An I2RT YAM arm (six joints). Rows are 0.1 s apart.
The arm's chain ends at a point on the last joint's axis. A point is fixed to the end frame.
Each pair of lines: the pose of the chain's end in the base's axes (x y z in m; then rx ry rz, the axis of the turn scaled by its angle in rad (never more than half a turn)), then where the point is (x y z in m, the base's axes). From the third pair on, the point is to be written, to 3 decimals.
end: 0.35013 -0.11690 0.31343 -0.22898 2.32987 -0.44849
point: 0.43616 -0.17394 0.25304
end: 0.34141 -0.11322 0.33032 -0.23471 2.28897 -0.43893
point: 0.43059 -0.16878 0.27322
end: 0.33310 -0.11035 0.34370 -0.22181 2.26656 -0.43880
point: 0.423 -0.166 0.289
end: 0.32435 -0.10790 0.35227 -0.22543 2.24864 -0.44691
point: 0.416 -0.164 0.299
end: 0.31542 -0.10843 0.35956 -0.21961 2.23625 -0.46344
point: 0.407 -0.166 0.308
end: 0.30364 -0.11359 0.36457 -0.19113 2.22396 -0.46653
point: 0.395 -0.172 0.314
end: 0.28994 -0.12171 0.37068 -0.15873 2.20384 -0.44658
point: 0.382 -0.180 0.322
